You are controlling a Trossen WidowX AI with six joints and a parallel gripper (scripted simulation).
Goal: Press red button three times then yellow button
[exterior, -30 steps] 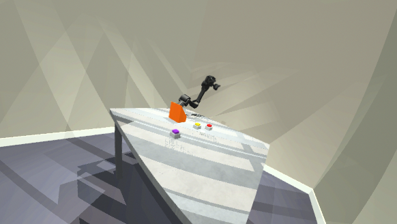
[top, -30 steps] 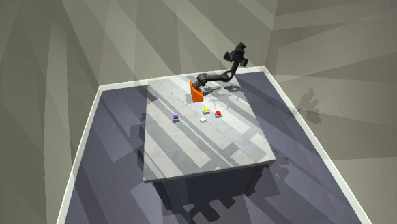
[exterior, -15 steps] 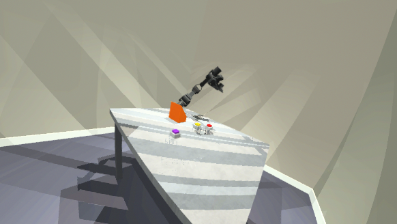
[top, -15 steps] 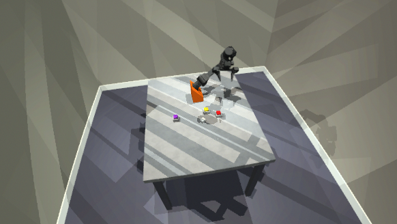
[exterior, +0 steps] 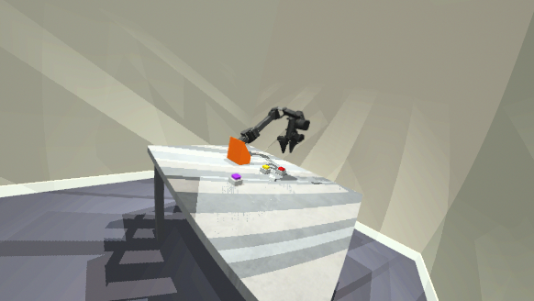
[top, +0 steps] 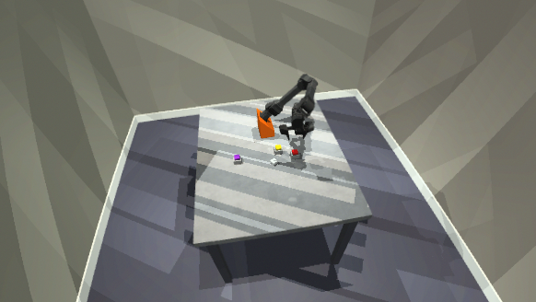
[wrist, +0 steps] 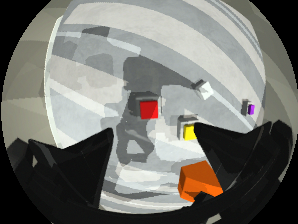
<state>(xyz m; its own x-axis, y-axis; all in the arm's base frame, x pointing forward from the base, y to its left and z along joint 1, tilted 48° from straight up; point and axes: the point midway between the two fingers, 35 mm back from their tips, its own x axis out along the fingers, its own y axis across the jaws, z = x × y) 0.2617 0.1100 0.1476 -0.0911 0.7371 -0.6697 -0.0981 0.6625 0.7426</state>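
Now: the red button 10 mm behind my gripper tip and 110 mm below it. The rest, counted from my gripper tip: yellow button 50 mm behind, 100 mm to the right, 110 mm below; white block 40 mm ahead, 130 mm to the right, 130 mm below; purple button 10 mm ahead, 350 mm to the right, 110 mm below.
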